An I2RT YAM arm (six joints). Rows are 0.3 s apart.
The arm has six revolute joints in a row. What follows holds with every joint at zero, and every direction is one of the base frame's.
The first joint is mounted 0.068 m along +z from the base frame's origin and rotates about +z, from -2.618 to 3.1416 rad.
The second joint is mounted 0.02 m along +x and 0.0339 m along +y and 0.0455 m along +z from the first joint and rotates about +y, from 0 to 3.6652 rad.
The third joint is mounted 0.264 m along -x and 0.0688 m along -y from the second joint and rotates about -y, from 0 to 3.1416 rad.
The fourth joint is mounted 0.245 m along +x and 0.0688 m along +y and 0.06 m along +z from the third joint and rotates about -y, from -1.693 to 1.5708 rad.
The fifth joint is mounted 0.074 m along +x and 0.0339 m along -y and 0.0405 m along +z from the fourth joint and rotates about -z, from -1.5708 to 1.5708 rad.
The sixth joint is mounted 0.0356 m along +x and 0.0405 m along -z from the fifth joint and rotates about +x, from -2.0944 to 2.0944 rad.
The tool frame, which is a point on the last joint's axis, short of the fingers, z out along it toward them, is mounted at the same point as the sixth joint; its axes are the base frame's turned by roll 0, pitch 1.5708 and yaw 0 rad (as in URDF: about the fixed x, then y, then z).
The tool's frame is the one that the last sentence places.
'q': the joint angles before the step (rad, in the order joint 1, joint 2, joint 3, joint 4, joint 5, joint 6). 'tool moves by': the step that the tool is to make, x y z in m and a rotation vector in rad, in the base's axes. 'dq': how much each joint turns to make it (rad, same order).
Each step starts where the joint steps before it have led.
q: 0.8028 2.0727 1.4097 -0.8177 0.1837 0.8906
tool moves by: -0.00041 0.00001 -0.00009 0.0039 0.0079 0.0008
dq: 0.0000 0.0000 0.0000 -0.0027 -0.0084 0.0000
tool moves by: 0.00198 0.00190 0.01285 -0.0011 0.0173 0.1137
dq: -0.0023 -0.0118 0.0374 -0.0430 -0.0221 -0.1160
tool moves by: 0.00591 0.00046 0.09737 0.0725 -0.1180 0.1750
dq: -0.0099 -0.1259 0.2018 -0.1638 0.0007 -0.1900
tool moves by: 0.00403 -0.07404 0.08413 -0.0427 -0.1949 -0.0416
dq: -0.1465 -0.2151 0.0381 -0.1014 0.1175 -0.1544
